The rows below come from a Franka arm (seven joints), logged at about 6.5 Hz.
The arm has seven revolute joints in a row. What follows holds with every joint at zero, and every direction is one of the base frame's.
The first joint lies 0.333 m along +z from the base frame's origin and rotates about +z.
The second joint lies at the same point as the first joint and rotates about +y.
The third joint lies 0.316 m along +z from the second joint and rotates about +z.
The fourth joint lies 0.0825 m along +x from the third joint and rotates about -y.
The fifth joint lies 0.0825 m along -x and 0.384 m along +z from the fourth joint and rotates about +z.
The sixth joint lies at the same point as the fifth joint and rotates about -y.
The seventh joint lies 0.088 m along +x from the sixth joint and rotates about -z.
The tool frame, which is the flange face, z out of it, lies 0.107 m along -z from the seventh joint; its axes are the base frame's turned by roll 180, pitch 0 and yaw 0 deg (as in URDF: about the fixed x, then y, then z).
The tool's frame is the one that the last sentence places.
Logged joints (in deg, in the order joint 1, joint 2, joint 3, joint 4, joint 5, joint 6, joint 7), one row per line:
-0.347, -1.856, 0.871, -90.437, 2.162, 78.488, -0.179
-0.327, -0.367, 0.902, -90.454, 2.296, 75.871, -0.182
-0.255, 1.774, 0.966, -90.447, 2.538, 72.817, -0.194
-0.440, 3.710, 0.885, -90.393, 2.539, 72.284, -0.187
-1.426, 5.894, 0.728, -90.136, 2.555, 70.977, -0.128
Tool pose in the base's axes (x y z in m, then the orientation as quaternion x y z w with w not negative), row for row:
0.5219, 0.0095, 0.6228, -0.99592, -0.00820, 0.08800, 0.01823
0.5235, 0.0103, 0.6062, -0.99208, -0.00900, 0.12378, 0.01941
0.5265, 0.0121, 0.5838, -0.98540, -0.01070, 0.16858, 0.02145
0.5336, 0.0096, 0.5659, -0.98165, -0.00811, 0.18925, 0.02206
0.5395, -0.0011, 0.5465, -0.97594, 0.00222, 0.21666, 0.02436
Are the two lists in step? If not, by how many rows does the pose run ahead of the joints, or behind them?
They are in step.
